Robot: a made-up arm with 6 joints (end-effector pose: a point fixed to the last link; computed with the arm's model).
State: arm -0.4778 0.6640 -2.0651 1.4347 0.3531 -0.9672
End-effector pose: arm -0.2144 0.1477 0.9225 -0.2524 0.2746 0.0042
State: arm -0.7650 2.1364 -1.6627 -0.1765 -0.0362 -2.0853
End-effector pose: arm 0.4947 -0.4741 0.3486 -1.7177 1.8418 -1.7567
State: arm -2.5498 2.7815 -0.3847 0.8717 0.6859 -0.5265
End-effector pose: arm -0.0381 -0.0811 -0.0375 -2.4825 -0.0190 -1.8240
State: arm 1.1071 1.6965 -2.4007 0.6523 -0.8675 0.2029
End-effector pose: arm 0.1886 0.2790 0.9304 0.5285 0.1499 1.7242
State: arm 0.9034 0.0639 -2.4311 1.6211 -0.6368 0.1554
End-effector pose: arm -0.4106 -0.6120 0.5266 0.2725 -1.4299 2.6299
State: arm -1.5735 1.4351 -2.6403 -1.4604 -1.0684 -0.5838
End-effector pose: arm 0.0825 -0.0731 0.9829 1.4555 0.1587 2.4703
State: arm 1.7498 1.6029 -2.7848 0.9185 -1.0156 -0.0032
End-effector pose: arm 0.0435 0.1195 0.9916 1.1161 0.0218 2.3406
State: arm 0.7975 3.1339 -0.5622 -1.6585 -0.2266 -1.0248
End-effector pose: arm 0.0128 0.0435 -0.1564 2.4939 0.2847 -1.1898
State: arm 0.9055 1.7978 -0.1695 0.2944 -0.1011 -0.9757
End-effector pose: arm 0.1202 0.1487 0.0990 -2.1467 2.1136 -0.0227
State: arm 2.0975 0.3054 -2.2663 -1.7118 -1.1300 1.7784
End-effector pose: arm 0.2034 -0.5188 0.7075 -0.3960 -1.2175 1.6449
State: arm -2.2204 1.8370 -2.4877 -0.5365 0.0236 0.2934
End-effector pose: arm -0.2846 -0.3727 0.8782 0.9252 0.5915 -2.2806
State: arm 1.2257 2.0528 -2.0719 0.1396 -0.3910 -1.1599
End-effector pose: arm 0.2292 0.6226 0.6231 -0.9534 0.5048 0.1471
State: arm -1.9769 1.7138 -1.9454 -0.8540 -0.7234 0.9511
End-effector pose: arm -0.1520 -0.4732 0.7697 0.4527 0.8373 -1.4288
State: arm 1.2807 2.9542 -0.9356 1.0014 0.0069 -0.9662
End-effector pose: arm 0.0717 0.2422 -0.2248 1.6513 -2.3022 0.3126
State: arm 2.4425 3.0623 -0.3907 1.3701 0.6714 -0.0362
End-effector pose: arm -0.0560 -0.0286 -0.0753 0.8375 -2.2292 1.7016
